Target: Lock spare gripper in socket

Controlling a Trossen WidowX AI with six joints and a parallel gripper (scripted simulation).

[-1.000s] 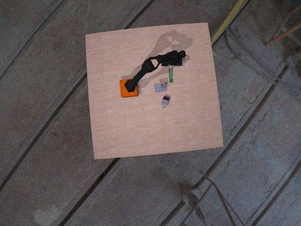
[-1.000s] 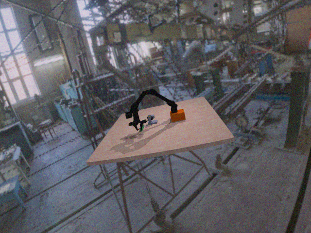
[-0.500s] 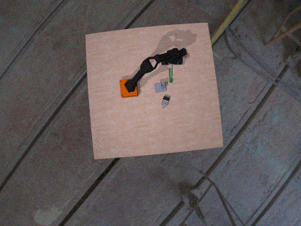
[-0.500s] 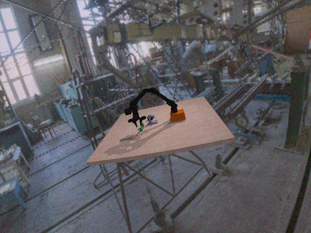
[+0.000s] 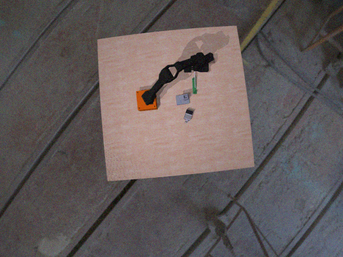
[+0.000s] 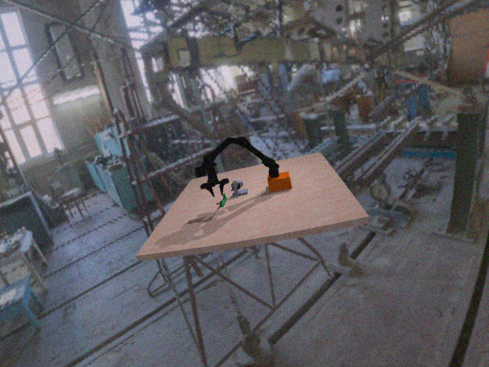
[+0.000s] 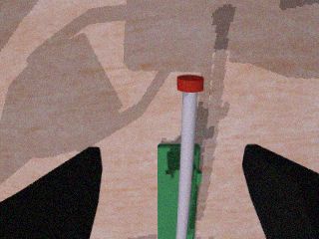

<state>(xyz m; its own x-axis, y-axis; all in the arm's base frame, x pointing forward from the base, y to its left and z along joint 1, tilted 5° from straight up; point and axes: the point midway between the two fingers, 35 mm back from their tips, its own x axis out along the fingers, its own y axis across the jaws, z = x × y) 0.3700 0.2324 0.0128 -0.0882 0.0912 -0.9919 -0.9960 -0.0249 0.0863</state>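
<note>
My gripper tip is now 1 cm short of the green bar, 10 cm to the left of it and 7 cm above it. From my gripper tip the other things lie so: spare gripper: 5 cm behind, 37 cm to the right, 7 cm below; then mount: 8 cm behind, 21 cm to the right, 4 cm below.
</note>
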